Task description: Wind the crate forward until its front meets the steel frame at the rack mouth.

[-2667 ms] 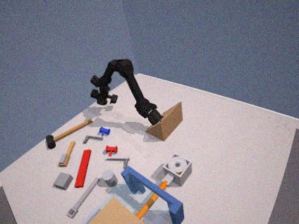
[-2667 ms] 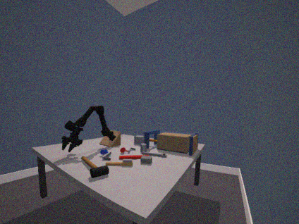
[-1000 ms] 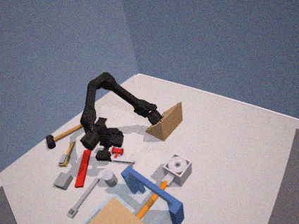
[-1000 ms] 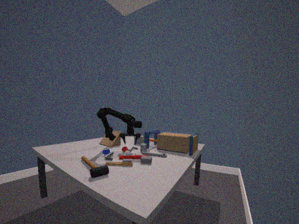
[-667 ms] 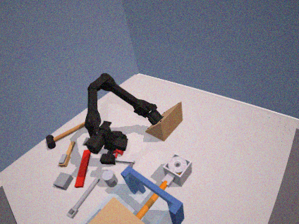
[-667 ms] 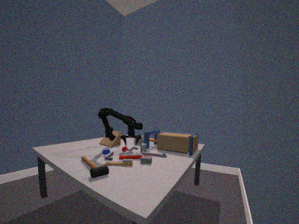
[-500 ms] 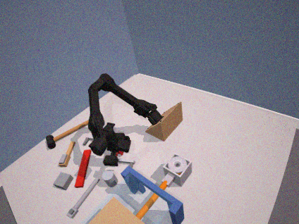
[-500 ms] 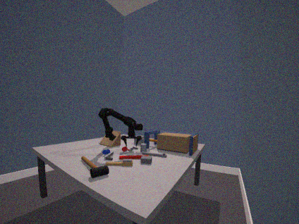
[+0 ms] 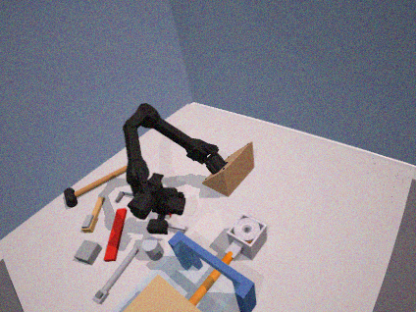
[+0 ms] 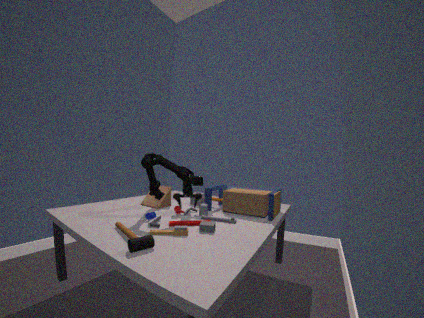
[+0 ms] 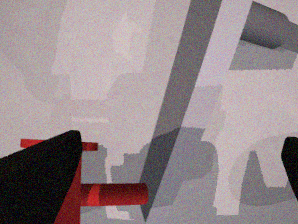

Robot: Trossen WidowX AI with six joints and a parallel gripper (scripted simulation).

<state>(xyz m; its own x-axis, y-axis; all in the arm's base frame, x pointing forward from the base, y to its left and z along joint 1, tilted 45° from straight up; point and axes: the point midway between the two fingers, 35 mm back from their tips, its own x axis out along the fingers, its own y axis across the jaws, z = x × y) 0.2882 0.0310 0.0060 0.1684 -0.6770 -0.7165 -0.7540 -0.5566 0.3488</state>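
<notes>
The winch handle is 10 mm to the right of my gripper tip, 10 mm below it and 10 mm behind it. From my gripper tip the other things lie so: blue peg (250 mm to the right, 30 mm behind, 10 mm below); red knob (60 mm to the right, 10 mm below, 10 mm behind); red bar (170 mm ahead, 150 mm to the right, 20 mm below).
</notes>
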